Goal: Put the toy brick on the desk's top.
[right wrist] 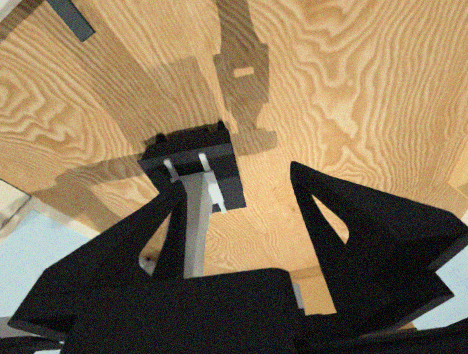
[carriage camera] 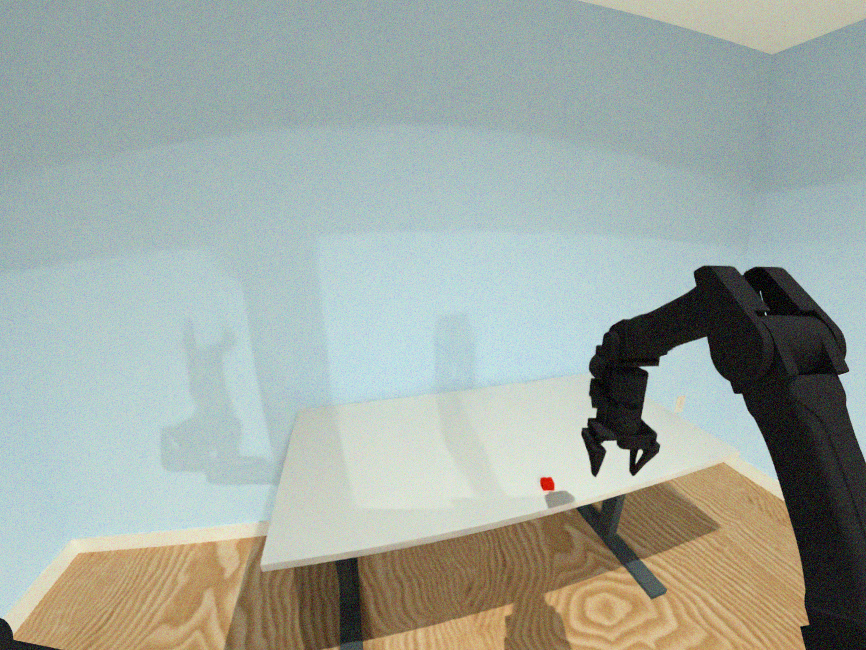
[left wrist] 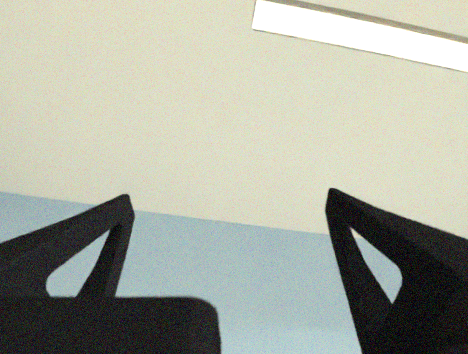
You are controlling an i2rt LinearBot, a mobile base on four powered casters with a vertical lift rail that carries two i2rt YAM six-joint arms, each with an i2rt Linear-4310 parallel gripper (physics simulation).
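Places are measured from the left arm's base along level axes (x right, y ahead, z up), in millimetres.
Where they show: left gripper, fingertip midpoint: (left wrist: pixel 228 202); right gripper, fingertip midpoint: (right wrist: pixel 236 178) (carriage camera: pixel 612 474); left arm's base, link origin: (right wrist: pixel 21 345).
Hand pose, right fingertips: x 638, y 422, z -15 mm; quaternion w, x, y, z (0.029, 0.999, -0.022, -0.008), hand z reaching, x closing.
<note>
Each offset is from my right fingertips to the centre of the thing. "spot": to the spot under its first point. Level surfaces: height alone.
The toy brick {dy +310, dx -1, dz -284 mm} (carriage camera: pixel 547 483) is small and red and rests on the white top of the desk {dz -297 mm} (carriage camera: pixel 391 461), near its front edge in the carriage view. My right gripper (carriage camera: pixel 615 474) (right wrist: pixel 236 178) is open and empty; in the carriage view it hangs to the right of the brick and apart from it. In the right wrist view it points down over the wooden floor, and the brick does not show there. My left gripper (left wrist: pixel 228 202) is open and empty and faces the ceiling and the upper wall.
The desk's dark legs {spot: dy +408, dx -689, dz -971 mm} (carriage camera: pixel 348 601) (right wrist: pixel 75 20) stand on the wooden floor {dz -1016 mm} (carriage camera: pixel 447 594) (right wrist: pixel 360 90). A blue wall (carriage camera: pixel 391 293) rises behind the desk. A black part of the robot's base (right wrist: pixel 227 175) shows between the fingers in the right wrist view. A ceiling light (left wrist: pixel 350 35) shows overhead.
</note>
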